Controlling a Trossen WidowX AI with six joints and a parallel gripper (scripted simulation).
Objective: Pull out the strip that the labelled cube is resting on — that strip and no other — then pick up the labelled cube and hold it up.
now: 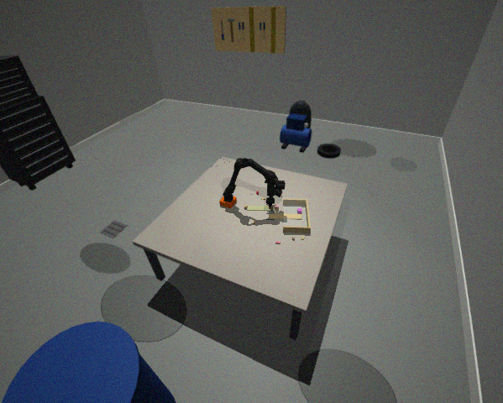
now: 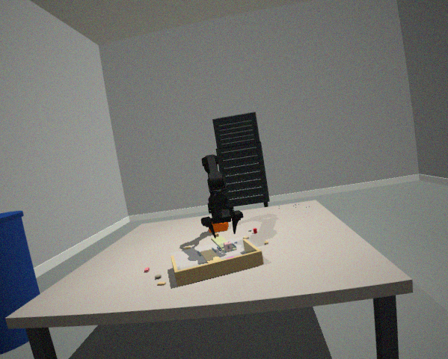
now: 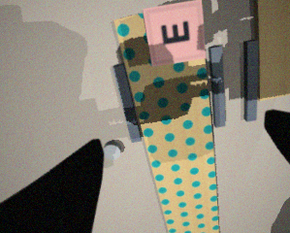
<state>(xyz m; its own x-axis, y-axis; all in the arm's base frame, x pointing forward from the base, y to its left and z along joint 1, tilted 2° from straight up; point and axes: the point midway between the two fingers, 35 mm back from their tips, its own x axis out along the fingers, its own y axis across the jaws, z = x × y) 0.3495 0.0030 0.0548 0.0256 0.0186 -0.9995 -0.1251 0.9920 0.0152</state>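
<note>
My gripper tip is now 5 cm short of the pink cube marked e and 3 cm above it.
</note>
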